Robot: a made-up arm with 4 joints.
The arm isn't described. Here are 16 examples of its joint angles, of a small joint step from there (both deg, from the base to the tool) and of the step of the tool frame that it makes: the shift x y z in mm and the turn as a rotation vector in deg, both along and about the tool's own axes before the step.
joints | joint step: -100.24 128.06 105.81 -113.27 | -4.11 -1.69 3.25 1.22
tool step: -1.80 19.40 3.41 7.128 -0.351 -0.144
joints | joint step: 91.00 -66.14 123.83 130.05 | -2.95 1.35 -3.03 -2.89
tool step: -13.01 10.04 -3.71 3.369 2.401 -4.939
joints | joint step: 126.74 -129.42 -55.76 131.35 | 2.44 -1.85 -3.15 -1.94
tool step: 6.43 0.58 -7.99 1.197 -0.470 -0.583
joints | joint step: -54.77 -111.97 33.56 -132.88 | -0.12 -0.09 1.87 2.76
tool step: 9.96 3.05 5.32 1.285 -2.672 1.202
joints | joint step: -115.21 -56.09 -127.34 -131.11 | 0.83 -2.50 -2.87 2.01
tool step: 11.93 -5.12 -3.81 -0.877 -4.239 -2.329
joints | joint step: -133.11 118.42 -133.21 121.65 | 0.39 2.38 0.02 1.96
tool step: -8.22 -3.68 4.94 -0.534 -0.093 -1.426
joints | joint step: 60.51 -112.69 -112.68 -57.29 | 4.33 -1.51 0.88 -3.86
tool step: -15.60 -20.39 -2.91 3.061 3.112 -4.345
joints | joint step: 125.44 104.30 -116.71 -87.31 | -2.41 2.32 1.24 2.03
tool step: 9.82 4.83 4.30 3.658 -0.228 1.364
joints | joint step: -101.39 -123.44 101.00 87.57 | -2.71 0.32 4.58 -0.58
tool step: 1.25 -22.13 -5.57 -2.377 -0.073 1.262
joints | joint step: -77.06 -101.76 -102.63 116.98 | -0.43 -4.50 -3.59 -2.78
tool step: 29.05 26.46 -0.62 4.052 -1.606 -0.810
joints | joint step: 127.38 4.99 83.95 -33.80 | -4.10 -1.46 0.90 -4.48
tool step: -24.27 10.42 -4.34 4.116 5.531 1.505
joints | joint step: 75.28 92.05 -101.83 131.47 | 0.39 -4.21 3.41 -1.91
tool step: 24.82 -8.89 -10.12 -1.814 -2.235 2.523
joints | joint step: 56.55 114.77 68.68 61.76 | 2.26 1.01 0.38 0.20
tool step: 4.99 7.62 3.69 1.720 -1.490 0.312
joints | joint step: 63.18 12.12 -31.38 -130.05 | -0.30 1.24 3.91 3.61
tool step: 15.32 10.28 12.43 3.881 -3.254 1.500
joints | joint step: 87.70 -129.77 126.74 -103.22 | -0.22 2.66 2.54 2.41
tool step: 19.69 5.23 10.21 1.997 -4.590 1.990
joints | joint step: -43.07 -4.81 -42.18 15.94 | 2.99 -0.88 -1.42 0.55
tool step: -0.05 10.82 1.81 2.885 1.033 0.355
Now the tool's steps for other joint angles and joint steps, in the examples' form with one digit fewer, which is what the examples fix.
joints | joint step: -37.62 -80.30 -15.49 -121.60 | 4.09 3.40 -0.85 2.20
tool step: 5.0 8.0 27.5 4.27 -0.49 -1.02
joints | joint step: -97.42 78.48 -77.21 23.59 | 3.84 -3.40 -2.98 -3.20
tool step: -6.3 43.2 23.6 3.93 0.03 5.66
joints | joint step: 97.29 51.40 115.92 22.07 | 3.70 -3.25 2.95 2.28
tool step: 8.0 -12.5 3.2 -3.37 -0.49 1.31
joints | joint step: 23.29 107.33 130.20 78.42 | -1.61 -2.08 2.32 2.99
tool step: 9.7 -22.2 2.3 -4.11 -1.73 1.01
